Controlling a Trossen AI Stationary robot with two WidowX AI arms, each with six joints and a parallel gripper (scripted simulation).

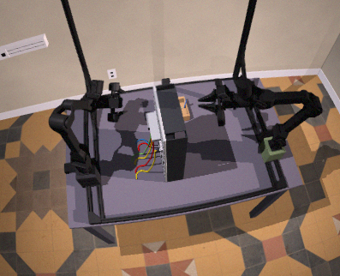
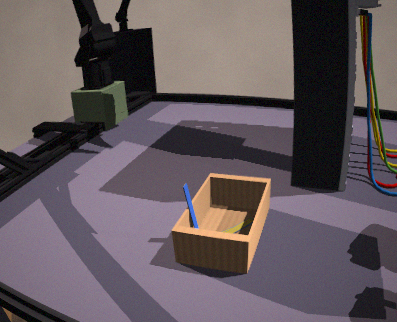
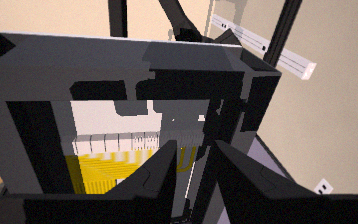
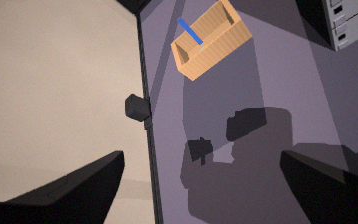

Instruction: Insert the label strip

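Right now my left hand is 38 cm above the box, 25 cm past it and 6 cm to the left of it.
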